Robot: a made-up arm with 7 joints.
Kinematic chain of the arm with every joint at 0, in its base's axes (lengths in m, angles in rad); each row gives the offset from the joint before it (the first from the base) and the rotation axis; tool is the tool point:
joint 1: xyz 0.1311 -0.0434 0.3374 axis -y
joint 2: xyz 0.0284 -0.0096 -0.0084 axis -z
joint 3: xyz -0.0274 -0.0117 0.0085 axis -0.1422 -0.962 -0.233
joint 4: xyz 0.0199 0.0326 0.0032 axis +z
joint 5: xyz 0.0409 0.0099 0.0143 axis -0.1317 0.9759 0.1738
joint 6: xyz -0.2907 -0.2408 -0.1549 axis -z
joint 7: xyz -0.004 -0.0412 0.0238 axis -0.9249 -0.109 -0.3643
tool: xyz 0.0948 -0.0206 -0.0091
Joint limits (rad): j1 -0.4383..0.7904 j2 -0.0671..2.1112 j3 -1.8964..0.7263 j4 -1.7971..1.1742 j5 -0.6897..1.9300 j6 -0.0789..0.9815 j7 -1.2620..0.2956
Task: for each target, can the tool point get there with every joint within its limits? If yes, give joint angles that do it. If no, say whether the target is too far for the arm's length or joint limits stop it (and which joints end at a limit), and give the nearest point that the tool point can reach.
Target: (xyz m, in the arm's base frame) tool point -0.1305 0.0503 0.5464
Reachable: yes | joints 0.6346 0.6218 -0.6294 -1.5721 1.4596 0.0291 -0.7841
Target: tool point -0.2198 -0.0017 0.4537
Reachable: yes | joints 0.3929 0.2040 -0.1694 -1.3445 1.3793 0.3102 -0.5538
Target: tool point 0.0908 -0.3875 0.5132
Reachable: yes | joints -0.2096 0.6586 -0.5389 -0.1327 1.7087 0.2955 -0.2163
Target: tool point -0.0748 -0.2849 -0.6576
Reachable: no: too far | nearest point 0.0738 -0.1899 -0.1405 | short by 0.546 m
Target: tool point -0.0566 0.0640 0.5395
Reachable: yes | joints -0.1721 1.5230 -0.9021 -0.3534 0.6679 0.0699 -0.8467
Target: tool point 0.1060 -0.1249 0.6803
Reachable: yes | joints -0.2721 1.6790 -1.3908 -1.1365 1.2585 0.4676 -0.8751
